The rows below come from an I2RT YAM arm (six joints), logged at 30 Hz.
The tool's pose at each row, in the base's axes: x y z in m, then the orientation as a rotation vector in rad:
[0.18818 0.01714 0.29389 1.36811 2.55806 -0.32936]
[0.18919 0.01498 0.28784 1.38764 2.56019 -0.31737]
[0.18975 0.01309 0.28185 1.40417 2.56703 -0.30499]
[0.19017 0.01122 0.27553 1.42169 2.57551 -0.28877]
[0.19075 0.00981 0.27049 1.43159 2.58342 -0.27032]
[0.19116 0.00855 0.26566 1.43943 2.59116 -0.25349]
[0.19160 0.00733 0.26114 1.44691 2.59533 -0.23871]
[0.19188 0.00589 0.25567 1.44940 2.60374 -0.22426]
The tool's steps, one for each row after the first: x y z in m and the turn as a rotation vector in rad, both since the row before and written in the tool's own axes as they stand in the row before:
[-0.00045 0.00023 0.00648 -0.00156 0.01333 0.01076]
[-0.00009 -0.00001 0.00631 -0.00109 0.01580 0.00717]
[-0.00001 -0.00010 0.00660 -0.00260 0.01850 0.00726]
[-0.00017 0.00016 0.00526 -0.00618 0.01518 0.00346]
[-0.00009 0.00005 0.00501 -0.00568 0.01377 0.00228]
[-0.00021 0.00004 0.00470 -0.00564 0.01039 0.00333]
[-0.00015 -0.00018 0.00566 -0.00528 0.01136 -0.00106]

